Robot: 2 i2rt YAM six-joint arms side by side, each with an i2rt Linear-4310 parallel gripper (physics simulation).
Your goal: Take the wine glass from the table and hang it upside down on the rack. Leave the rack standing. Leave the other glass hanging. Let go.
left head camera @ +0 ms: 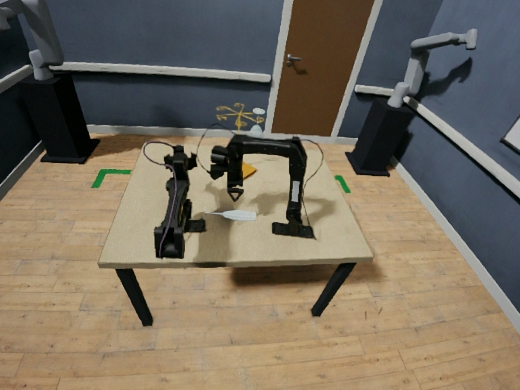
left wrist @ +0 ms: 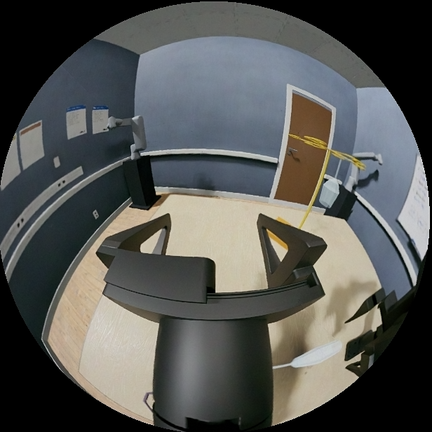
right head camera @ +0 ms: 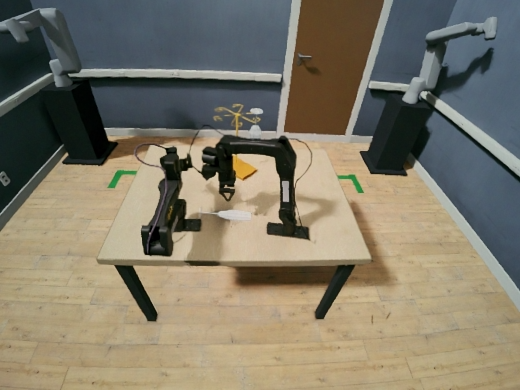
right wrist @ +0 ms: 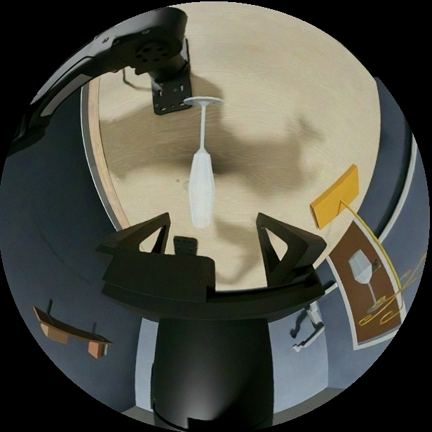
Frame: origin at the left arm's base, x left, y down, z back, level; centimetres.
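Where they show: right gripper, fingertip midpoint: (left head camera: 234,194) (right head camera: 228,194); left arm's base at its link origin: (left head camera: 183,227) (right head camera: 179,226); right arm's base at its link origin: (left head camera: 292,230) (right head camera: 287,231).
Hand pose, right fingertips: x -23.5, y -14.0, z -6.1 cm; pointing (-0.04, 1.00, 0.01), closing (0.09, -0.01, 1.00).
Each offset is from my right fingertips to the centre of the thing. "spot": to the spot under its first point. Level surfaces: height alone.
A clear wine glass @[dy +11.4, dx +1.7, dz +2.1 cm] (left head camera: 240,215) (right head camera: 234,215) (left wrist: 316,355) (right wrist: 202,187) lies on its side on the table, its foot to the left in the head views. The yellow rack @[spot: dy +12.1, dx -12.5, dz -32.2 cm] (left head camera: 248,171) (right head camera: 245,169) (left wrist: 314,197) (right wrist: 336,196) stands upright behind my right arm. The other glass @[dy -11.6, dx -16.3, dz -41.9 cm] (left head camera: 256,131) (right head camera: 255,131) (left wrist: 329,194) (right wrist: 361,266) hangs upside down from it. My right gripper (left head camera: 235,194) (right head camera: 227,194) (right wrist: 213,216) is open and empty, pointing down above the table; the glass's bowl end shows between its fingertips in the right wrist view. My left gripper (left wrist: 213,218) is open and empty, left of the rack, facing the back.
The table @[dy +14.0 cm] (left head camera: 150,250) (right head camera: 145,250) carries both arm bases. The left arm's base plate (left head camera: 196,226) (right head camera: 192,225) (right wrist: 170,92) is close to the glass's foot. The right arm's base (left head camera: 292,230) (right head camera: 287,230) is to the right of its bowl. My right forearm crosses in front of the rack.
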